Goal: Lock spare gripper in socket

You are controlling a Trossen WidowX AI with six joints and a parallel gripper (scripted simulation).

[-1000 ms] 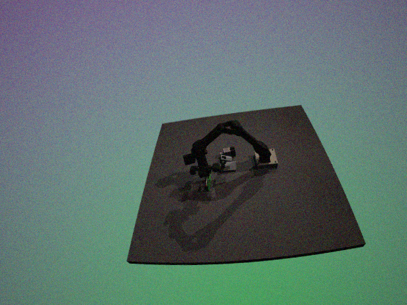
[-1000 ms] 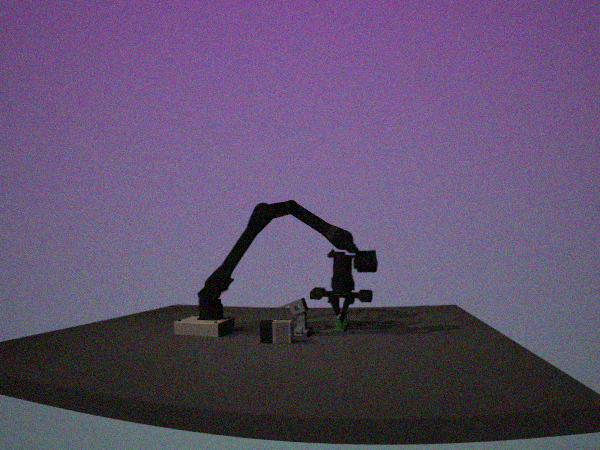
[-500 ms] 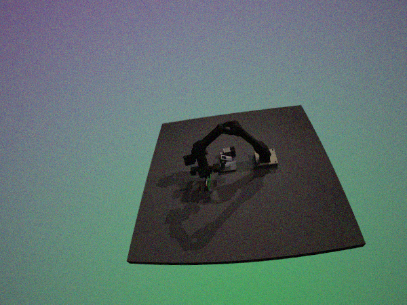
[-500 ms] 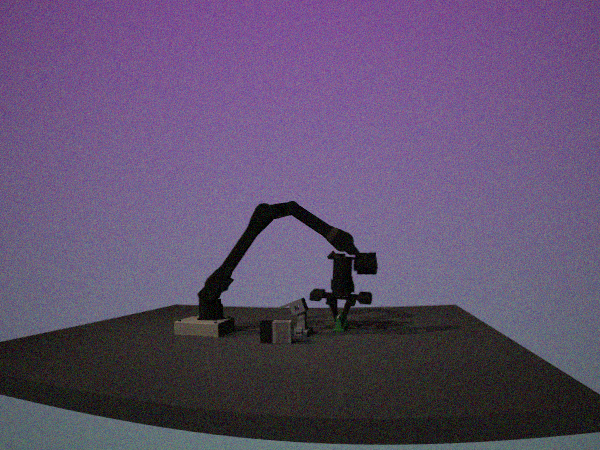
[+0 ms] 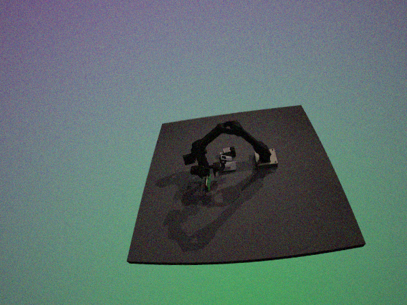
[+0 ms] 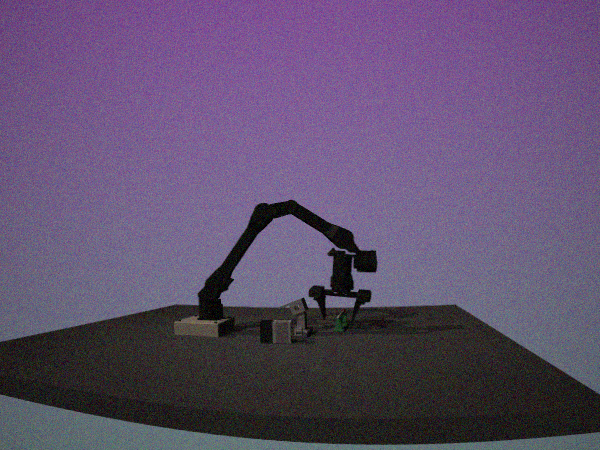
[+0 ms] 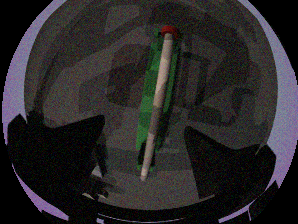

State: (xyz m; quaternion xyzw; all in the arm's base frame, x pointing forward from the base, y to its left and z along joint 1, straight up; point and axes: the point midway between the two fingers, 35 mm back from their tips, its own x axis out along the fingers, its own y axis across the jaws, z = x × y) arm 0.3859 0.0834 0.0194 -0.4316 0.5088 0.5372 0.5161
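Right now the green cradle is 1 cm ahead of my gripper tip and 2 cm to the left of it. Round my gripper tip: mount 12 cm behind, 9 cm to the right, 2 cm above; spare gripper 13 cm behind, 21 cm to the right.
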